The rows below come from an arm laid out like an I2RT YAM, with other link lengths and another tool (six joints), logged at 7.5 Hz.
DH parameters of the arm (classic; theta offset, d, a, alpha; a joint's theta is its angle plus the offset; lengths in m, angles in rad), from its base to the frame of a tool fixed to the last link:
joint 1: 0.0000 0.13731 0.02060 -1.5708
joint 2: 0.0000 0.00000 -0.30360 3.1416
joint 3: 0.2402 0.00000 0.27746 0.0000
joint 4: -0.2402 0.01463 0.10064 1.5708
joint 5: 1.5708 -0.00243 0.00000 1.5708
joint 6: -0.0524 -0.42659 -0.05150 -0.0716
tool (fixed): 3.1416 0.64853 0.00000 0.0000
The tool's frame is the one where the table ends.
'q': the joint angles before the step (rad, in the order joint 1, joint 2, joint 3, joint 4, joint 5, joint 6). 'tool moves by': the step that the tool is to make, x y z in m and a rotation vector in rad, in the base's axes. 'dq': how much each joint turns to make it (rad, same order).
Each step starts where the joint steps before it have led.
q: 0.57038 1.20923 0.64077 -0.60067 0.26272 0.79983
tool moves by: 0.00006 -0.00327 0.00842 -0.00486 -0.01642 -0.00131
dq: 0.00036 -0.03016 0.00899 -0.02696 0.01256 -0.00374
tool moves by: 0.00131 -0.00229 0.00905 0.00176 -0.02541 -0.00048
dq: -0.00008 -0.03517 0.00294 -0.01442 0.01132 -0.00488
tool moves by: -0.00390 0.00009 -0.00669 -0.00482 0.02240 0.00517
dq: -0.00001 0.01724 -0.00469 0.00088 -0.00947 -0.00144
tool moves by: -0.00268 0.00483 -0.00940 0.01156 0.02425 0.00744
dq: -0.00001 0.02896 -0.01270 0.02689 -0.02391 0.00233
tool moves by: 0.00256 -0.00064 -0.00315 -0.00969 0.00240 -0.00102
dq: -0.00172 0.01898 0.00283 0.00977 0.00605 -0.00342
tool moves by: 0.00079 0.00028 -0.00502 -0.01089 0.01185 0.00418
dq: 0.00019 0.02681 0.00463 0.00759 0.00107 -0.00492
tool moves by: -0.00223 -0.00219 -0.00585 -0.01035 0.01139 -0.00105
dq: 0.00000 0.01241 -0.00754 0.00477 0.00279 0.00004
